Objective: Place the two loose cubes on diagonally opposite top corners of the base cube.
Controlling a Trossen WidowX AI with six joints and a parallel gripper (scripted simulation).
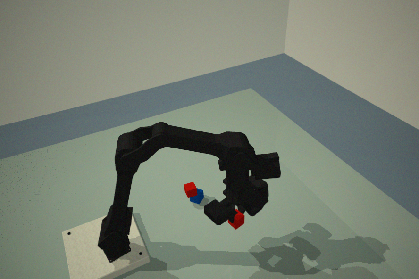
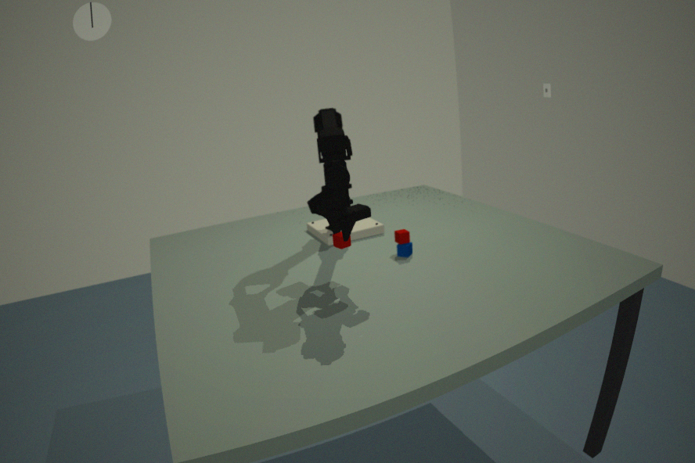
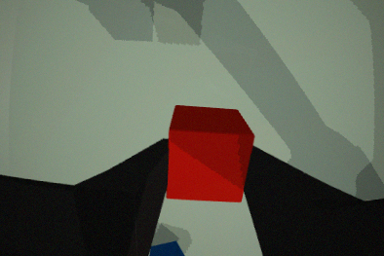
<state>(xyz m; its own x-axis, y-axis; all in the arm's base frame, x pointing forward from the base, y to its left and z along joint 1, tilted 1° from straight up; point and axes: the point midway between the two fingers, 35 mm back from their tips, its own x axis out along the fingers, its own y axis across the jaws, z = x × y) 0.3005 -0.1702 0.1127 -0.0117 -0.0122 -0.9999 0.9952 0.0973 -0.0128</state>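
My gripper tip is 210 mm to the right of the blue base cube and 80 mm above it.
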